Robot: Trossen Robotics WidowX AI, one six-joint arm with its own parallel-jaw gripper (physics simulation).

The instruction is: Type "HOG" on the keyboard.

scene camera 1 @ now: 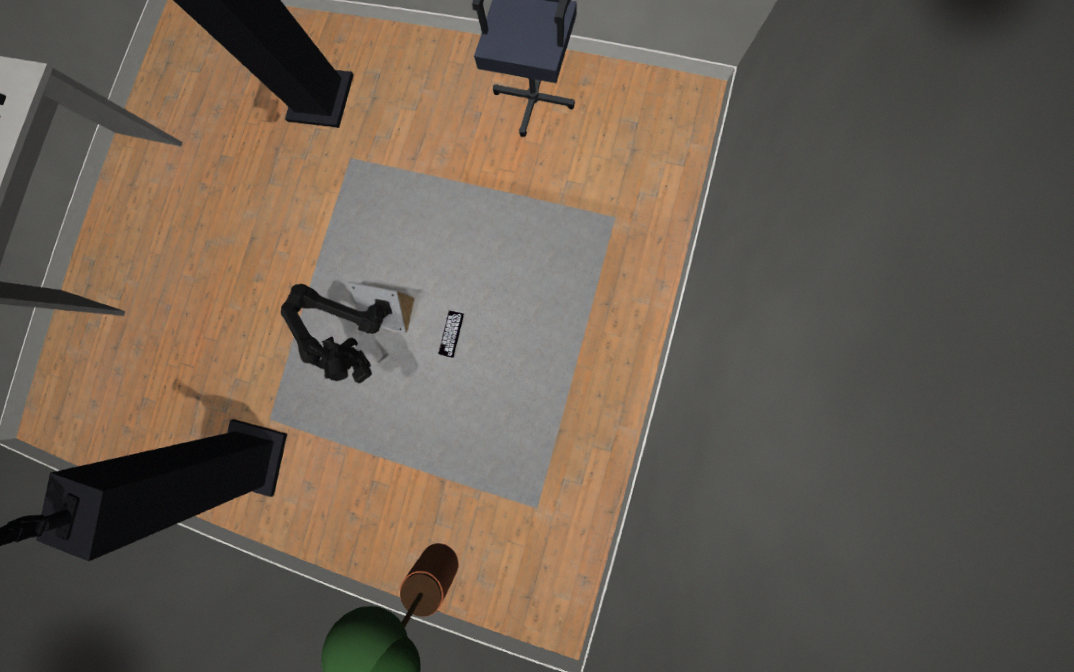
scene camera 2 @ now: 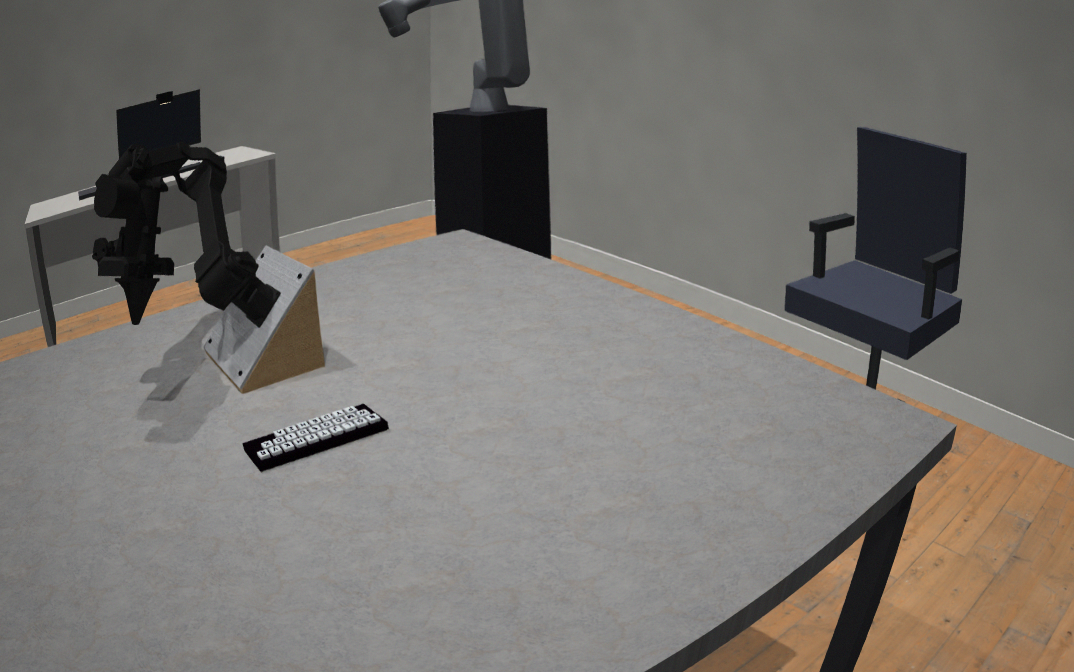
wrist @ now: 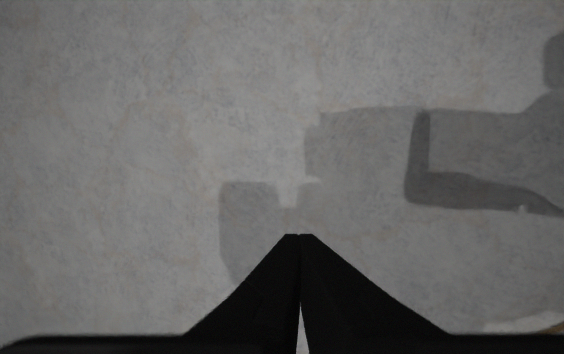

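Pixels of known places: gripper, fingertip midpoint: [scene camera 1: 370,365] [scene camera 2: 135,324] [wrist: 298,247]; arm's base at its link origin: [scene camera 1: 383,306] [scene camera 2: 263,305].
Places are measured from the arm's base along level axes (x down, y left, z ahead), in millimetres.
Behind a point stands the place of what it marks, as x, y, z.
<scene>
A small black keyboard [scene camera 1: 451,333] @(81, -55, 287) [scene camera 2: 316,436] @(79, -61, 305) with white letter keys lies flat on the grey table, beyond the arm's wedge mount. The letters are too small to read reliably. The keyboard does not show in the wrist view. My gripper [scene camera 2: 136,320] @(-46, -249, 28) [wrist: 298,247] @(-46, -249, 28) is shut, its fingertips together with nothing between them. It points down and hangs above the table, on the arm's side and well apart from the keyboard. In the first scene view the gripper is small and dark under the arm, so its fingertips are hard to make out.
The arm stands on a wedge mount [scene camera 1: 402,311] @(23, -4, 75) [scene camera 2: 285,343] @(41, 3, 77) with a metal face, on the grey table [scene camera 1: 491,237] @(97, 404, 367) [scene camera 2: 594,475] @(97, 156, 567). Arm shadows fall on the table. A chair [scene camera 1: 525,41] [scene camera 2: 874,309] and a black pedestal [scene camera 2: 491,178] stand away from the table.
</scene>
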